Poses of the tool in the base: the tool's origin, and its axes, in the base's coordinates. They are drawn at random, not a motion.
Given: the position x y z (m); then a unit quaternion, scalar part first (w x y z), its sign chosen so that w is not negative.
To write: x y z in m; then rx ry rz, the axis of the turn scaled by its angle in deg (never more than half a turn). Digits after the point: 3 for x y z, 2 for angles.
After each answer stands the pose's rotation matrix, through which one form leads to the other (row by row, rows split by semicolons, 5 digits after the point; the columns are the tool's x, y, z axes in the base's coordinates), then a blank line. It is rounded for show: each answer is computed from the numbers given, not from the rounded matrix.
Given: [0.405, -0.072, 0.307, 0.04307, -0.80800, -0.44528, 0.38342]
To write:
[0.405, -0.072, 0.307, -141.58, -78.02, 67.18]
0.30943 0.68654 -0.65796; 0.75260 -0.59974 -0.27186; -0.58125 -0.41106 -0.70227

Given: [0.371, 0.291, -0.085, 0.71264, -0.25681, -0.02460, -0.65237]
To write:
[0.371, 0.291, -0.085, -32.62, -3.12, -82.86]
0.14762 0.94245 0.30001; -0.91718 0.01692 0.39812; 0.37013 -0.33393 0.86689

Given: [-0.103, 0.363, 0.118, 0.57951, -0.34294, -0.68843, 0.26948]
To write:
[-0.103, 0.363, 0.118, -45.94, -92.22, 36.10]
-0.09312 0.15985 -0.98274; 0.78452 0.61954 0.02644; 0.61308 -0.76851 -0.18309

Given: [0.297, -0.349, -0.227, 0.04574, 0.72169, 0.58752, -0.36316]
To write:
[0.297, -0.349, -0.227, 126.25, 102.78, -63.53]
0.04586 0.88124 -0.47043; 0.81480 -0.30545 -0.49275; -0.57793 -0.36071 -0.73204

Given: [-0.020, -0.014, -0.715, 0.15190, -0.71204, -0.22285, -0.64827]
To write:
[-0.020, -0.014, -0.715, -117.08, -36.64, -106.60]
0.06016 0.51431 0.85549; 0.12041 -0.85453 0.50526; 0.99090 0.07262 -0.11334

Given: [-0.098, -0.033, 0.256, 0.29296, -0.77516, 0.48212, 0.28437]
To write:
[-0.098, -0.033, 0.256, -118.31, 73.58, 43.40]
0.37339 -0.91405 -0.15838; -0.58082 -0.36347 0.72838; -0.72334 -0.17998 -0.66662

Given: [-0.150, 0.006, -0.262, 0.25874, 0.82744, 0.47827, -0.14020]
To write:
[-0.150, 0.006, -0.262, 128.50, 74.27, -21.77]
0.50320 0.86403 0.01548; 0.71893 -0.40862 -0.56229; -0.47951 0.29408 -0.82680

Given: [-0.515, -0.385, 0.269, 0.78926, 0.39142, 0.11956, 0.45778]
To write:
[-0.515, -0.385, 0.269, 48.30, 14.75, 56.48]
0.55228 -0.62902 0.54710; 0.81621 0.27445 -0.50840; 0.16964 0.72733 0.66499

